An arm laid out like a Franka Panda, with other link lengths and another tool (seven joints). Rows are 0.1 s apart.
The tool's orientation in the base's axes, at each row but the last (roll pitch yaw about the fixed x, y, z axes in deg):
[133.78, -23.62, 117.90]
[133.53, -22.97, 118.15]
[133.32, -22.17, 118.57]
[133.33, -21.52, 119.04]
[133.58, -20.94, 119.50]
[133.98, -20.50, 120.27]
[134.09, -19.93, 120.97]
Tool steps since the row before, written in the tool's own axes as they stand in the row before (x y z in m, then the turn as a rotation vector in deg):
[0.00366, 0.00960, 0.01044, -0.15, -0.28, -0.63]
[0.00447, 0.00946, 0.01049, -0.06, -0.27, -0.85]
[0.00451, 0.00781, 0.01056, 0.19, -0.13, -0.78]
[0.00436, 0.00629, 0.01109, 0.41, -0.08, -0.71]
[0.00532, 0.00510, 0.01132, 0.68, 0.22, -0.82]
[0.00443, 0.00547, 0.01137, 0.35, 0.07, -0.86]
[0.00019, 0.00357, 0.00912, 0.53, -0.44, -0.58]
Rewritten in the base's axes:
[0.01091, 0.00970, 0.00120, -0.47, -0.51, 0.15]
[0.01044, 0.01042, 0.00141, -0.61, -0.56, 0.34]
[0.00917, 0.01042, 0.00025, -0.58, -0.31, 0.48]
[0.00832, 0.01053, -0.00122, -0.61, -0.08, 0.55]
[0.00703, 0.01137, -0.00194, -0.57, 0.11, 0.92]
[0.00756, 0.01082, -0.00216, -0.54, -0.20, 0.73]
[0.00699, 0.00591, -0.00349, -0.86, 0.03, 0.26]

